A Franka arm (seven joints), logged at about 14 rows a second.
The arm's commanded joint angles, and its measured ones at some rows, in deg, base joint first. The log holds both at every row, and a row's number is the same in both.
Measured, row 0:
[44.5, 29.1, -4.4, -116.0, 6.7, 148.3, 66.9]
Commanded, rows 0 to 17:
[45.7, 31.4, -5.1, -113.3, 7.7, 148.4, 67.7]
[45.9, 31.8, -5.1, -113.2, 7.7, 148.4, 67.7]
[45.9, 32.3, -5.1, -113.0, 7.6, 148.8, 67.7]
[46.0, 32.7, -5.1, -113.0, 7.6, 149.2, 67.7]
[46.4, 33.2, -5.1, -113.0, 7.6, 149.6, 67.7]
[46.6, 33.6, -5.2, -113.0, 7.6, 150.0, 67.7]
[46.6, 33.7, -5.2, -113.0, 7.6, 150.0, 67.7]
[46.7, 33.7, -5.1, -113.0, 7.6, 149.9, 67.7]
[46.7, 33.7, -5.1, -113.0, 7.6, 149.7, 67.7]
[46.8, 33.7, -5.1, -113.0, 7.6, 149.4, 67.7]
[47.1, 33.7, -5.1, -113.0, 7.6, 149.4, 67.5]
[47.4, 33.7, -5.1, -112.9, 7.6, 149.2, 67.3]
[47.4, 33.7, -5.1, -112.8, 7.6, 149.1, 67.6]
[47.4, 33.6, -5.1, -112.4, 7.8, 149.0, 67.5]
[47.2, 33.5, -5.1, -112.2, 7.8, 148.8, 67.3]
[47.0, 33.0, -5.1, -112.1, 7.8, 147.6, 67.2]
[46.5, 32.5, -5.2, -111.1, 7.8, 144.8, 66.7]
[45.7, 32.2, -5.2, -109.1, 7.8, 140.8, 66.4]
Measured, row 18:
[46.2, 33.2, -4.7, -111.8, 6.7, 146.3, 67.0]
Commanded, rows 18 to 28:
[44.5, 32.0, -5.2, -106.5, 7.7, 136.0, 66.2]
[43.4, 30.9, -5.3, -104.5, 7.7, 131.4, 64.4]
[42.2, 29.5, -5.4, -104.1, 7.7, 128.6, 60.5]
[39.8, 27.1, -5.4, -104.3, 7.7, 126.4, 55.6]
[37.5, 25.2, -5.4, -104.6, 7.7, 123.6, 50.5]
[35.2, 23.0, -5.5, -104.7, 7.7, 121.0, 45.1]
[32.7, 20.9, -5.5, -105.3, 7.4, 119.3, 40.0]
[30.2, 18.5, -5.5, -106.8, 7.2, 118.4, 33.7]
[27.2, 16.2, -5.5, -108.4, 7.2, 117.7, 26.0]
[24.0, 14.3, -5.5, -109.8, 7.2, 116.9, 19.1]
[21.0, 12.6, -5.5, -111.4, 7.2, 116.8, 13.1]
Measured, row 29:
[26.4, 17.9, -6.6, -105.8, 6.7, 116.7, 23.7]
